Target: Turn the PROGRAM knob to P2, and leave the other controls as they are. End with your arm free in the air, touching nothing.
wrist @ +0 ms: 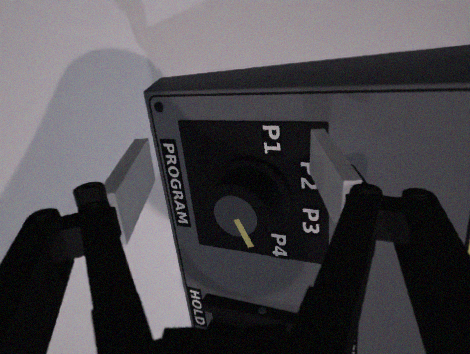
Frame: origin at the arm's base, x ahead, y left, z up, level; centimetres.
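Seen in the pictures: gripper, between the fingertips: [230, 155].
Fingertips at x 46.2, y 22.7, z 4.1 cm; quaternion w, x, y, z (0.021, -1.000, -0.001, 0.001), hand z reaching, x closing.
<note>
A point is followed by its place in that frame.
The PROGRAM knob [228, 212] @(x 45.9, y 19.4, z 5.0 cm) is a dark round knob with a grey cap, on a black square plate [192, 135] @(x 43.6, y 23.0, z 0.7 cm) of the panel. Its yellow pointer line [244, 233] @(x 46.8, y 18.1, z 5.4 cm) slants down and right in the wrist view, on the P4 side. The labels P1 [271, 139] @(x 48.8, y 23.2, z 2.9 cm), P3 [310, 221] @(x 51.1, y 17.8, z 3.8 cm) and P4 [279, 245] @(x 49.2, y 15.4, z 2.9 cm) show; P2 [307, 176] @(x 50.8, y 21.0, z 3.8 cm) is partly covered by the right finger. My gripper [230, 155] @(x 46.2, y 22.7, z 4.1 cm) is partly open, with one finger pad on either side of the knob and a visible gap to it on both sides. The left pad shows beyond the panel's edge, the right pad over the plate's P2 side.
The grey panel box [390, 112] @(x 54.9, y 25.1, z 5.3 cm) extends to the right. Below the knob in the view, a dark slot fitting [235, 306] @(x 45.7, y 9.1, z 2.0 cm) sits beside the HOLD label [197, 307] @(x 42.2, y 7.0, z -0.3 cm), partly hidden by the gripper body. A pale surface [30, 100] @(x 28.9, y 24.7, z -6.8 cm) with shadows lies beyond the panel's left edge.
</note>
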